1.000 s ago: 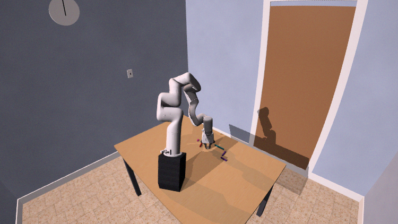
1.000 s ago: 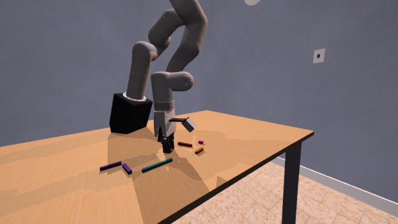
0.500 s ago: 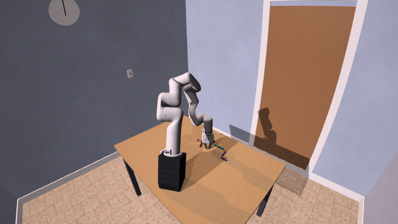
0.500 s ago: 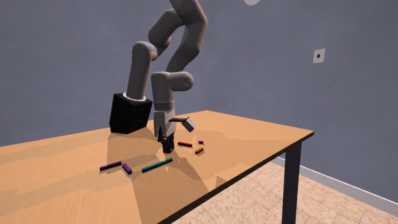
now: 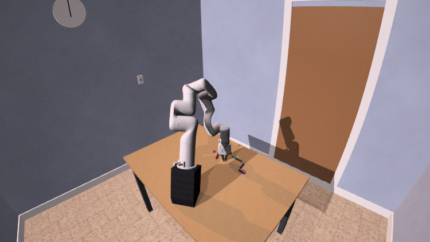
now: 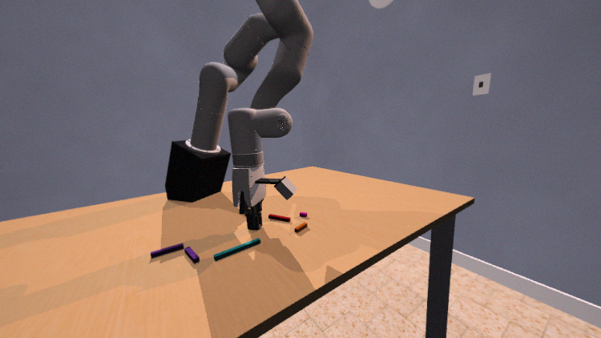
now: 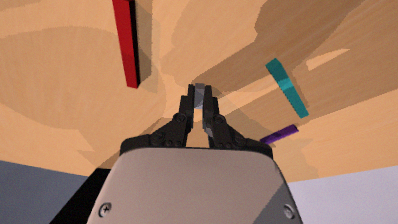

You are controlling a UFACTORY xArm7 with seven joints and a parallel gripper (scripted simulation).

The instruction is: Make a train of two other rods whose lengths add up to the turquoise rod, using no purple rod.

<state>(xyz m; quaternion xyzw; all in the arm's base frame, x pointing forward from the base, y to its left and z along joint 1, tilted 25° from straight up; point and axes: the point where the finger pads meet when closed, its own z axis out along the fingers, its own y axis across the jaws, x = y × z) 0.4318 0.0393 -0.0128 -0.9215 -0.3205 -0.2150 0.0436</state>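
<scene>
Right now the grey rod is 20 mm below my hand. Also, from my hand: orange rod: 90 mm to the left, 80 mm ahead, 20 mm below; then turquoise rod: 80 mm ahead, 70 mm to the right, 20 mm below; then red rod: 80 mm to the left, 20 mm below, 10 mm behind.
</scene>
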